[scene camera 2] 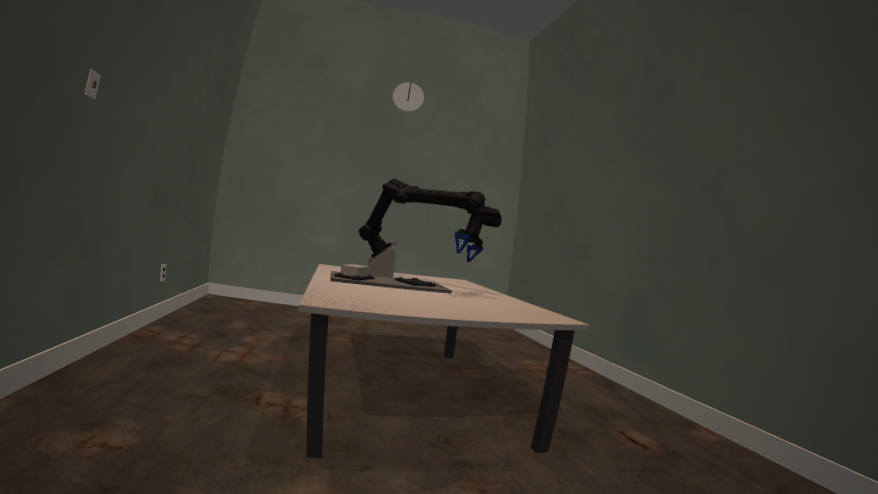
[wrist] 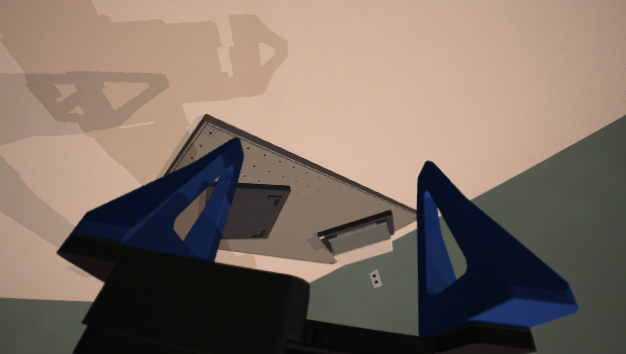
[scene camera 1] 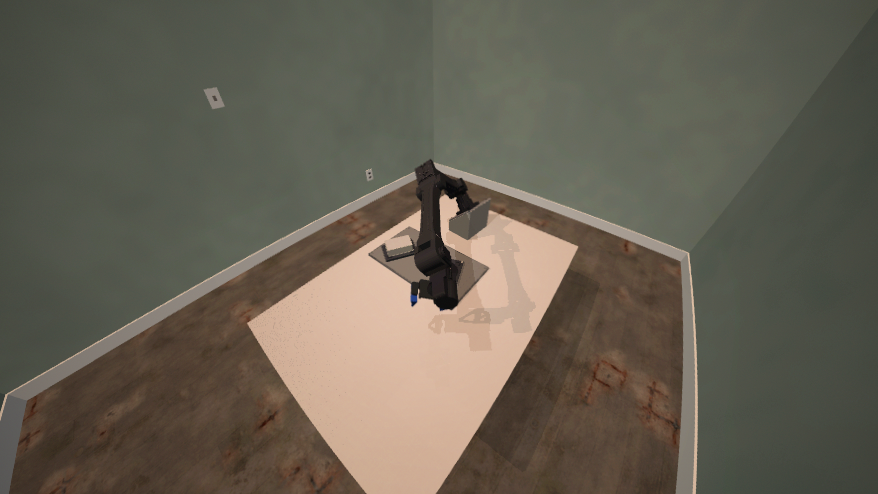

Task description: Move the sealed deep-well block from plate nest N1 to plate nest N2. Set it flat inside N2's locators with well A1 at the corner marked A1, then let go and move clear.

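Frame: origin at the arm's base, x left, y back, z up, level; metres.
Seen in the pictures: gripper, fingertip midpoint: (scene camera 2: 463,257) (wrist: 329,157) (scene camera 1: 426,307); arm's base, link origin: (scene camera 2: 381,251) (scene camera 1: 468,209).
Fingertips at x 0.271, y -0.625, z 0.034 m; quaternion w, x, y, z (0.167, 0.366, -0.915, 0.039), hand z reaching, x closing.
Note:
Pixels of each thing's middle, then the offset from my fingertips to it. Level surfaces: height alone.
- pale deep-well block, body centre: (wrist: 361,244) (scene camera 2: 355,270) (scene camera 1: 398,245) dx -0.413, dy +0.237, dz -0.118 m
- dark nest N1, body centre: (wrist: 358,234) (scene camera 2: 354,275) (scene camera 1: 399,249) dx -0.413, dy +0.237, dz -0.142 m
- grey perforated board, body centre: (wrist: 297,223) (scene camera 2: 387,281) (scene camera 1: 426,261) dx -0.260, dy +0.275, dz -0.157 m
- pale table, surface height: dz -0.164 m
The pale deep-well block (scene camera 1: 399,245) (scene camera 2: 353,269) (wrist: 362,239) sits in the dark nest N1 (scene camera 2: 354,277) (wrist: 356,224), apparently flat. The other dark nest, N2 (scene camera 2: 416,282) (wrist: 256,212), holds no block; two of its corner locators show in the wrist view. The arm hides most of N2 in scene camera 1, and a finger covers part of it in the wrist view. The A1 mark and well A1 cannot be made out. My gripper (scene camera 1: 428,306) (scene camera 2: 464,256) (wrist: 329,157) is open and empty, with blue fingers spread wide. It hangs high above the table, out past the N2 end and away from the block.
Both nests stand on a grey perforated board (scene camera 1: 400,266) (scene camera 2: 385,282) (wrist: 310,200) on the pale table (scene camera 1: 368,344) (scene camera 2: 429,307) (wrist: 400,75). A grey angled mount (scene camera 1: 469,222) (scene camera 2: 383,261) stands behind the board at the arm's base. Arm shadows fall across the table.

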